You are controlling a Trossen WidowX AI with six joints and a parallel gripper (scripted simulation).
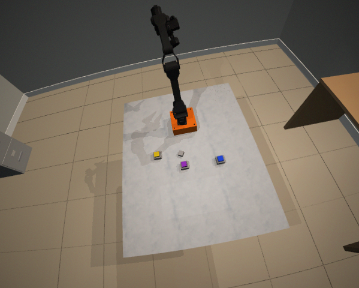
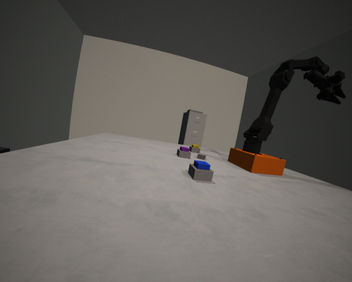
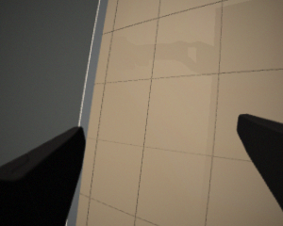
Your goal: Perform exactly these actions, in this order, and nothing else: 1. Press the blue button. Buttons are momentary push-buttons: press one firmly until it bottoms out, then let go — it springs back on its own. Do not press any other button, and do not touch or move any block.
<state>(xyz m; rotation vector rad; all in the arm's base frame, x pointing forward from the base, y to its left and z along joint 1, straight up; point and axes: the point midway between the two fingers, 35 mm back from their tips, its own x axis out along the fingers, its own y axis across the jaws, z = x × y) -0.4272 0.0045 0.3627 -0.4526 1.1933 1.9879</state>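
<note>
Now: gripper tip 730 mm short of the blue button, 370 mm above it and 200 mm to the right of it. The rest, counted from my gripper tip: small grey block 670 mm ahead, 400 mm below, 40 mm to the right; then purple button 750 mm ahead, 370 mm below, 30 mm to the right; then yellow button 670 mm ahead, 370 mm below, 200 mm to the right.
</note>
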